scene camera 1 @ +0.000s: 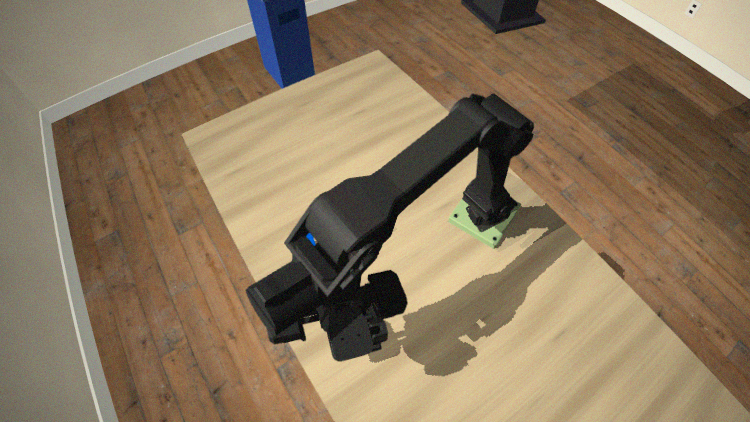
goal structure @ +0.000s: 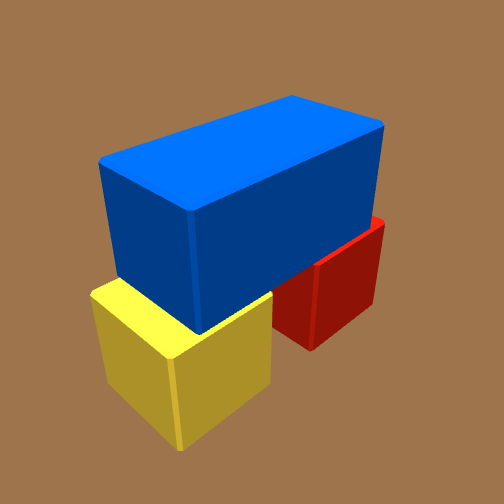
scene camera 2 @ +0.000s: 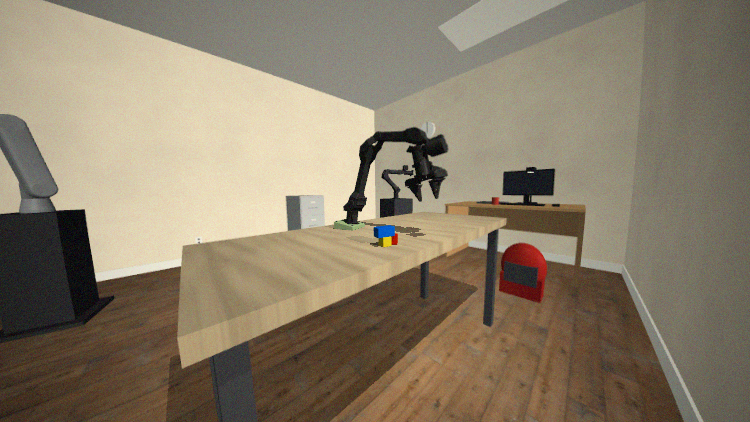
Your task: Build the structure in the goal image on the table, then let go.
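Pixels of known places: gripper, between the fingertips: (scene camera 2: 428, 200); arm's base, origin of its link: (scene camera 1: 485, 214) (scene camera 2: 351, 222).
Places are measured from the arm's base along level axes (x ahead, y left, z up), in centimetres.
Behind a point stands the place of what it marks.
A blue block (scene camera 1: 311, 239) @[x 36.5, y -7.3, z 3.9 cm] (scene camera 2: 384, 230) @[x 39.3, y -7.9, z 2.9 cm] lies level on top of a yellow block (scene camera 2: 386, 241) @[x 39.6, y -7.3, z -0.8 cm] on the table. A red block (scene camera 2: 394, 239) @[x 39.0, y -3.4, z -0.9 cm] stands on the table at the right of the yellow one, partly hidden; I cannot tell whether the blue block touches it. In scene camera 1 my arm hides the yellow and red blocks, and a small bit of the blue block shows through a gap in the arm. My gripper (scene camera 2: 427, 197) @[x 39.1, y 13.6, z 12.1 cm] is open and empty, its fingers wide apart and pointing down, high above the table and away from the blocks.
The wooden table (scene camera 1: 272, 136) @[x 35.7, y -43.8, z -2.7 cm] (scene camera 2: 236, 283) @[x 43.5, y -49.4, z -2.7 cm] carries my arm's green base plate (scene camera 1: 493, 239) @[x 1.6, y 5.9, z -0.5 cm] (scene camera 2: 343, 225) @[x 2.5, y -5.7, z -0.6 cm]. A blue cabinet (scene camera 1: 285, 47) stands beyond the table's far end. A desk (scene camera 2: 550, 220) with a monitor (scene camera 2: 528, 183) and a red bin-like object (scene camera 2: 524, 254) stand behind the table.
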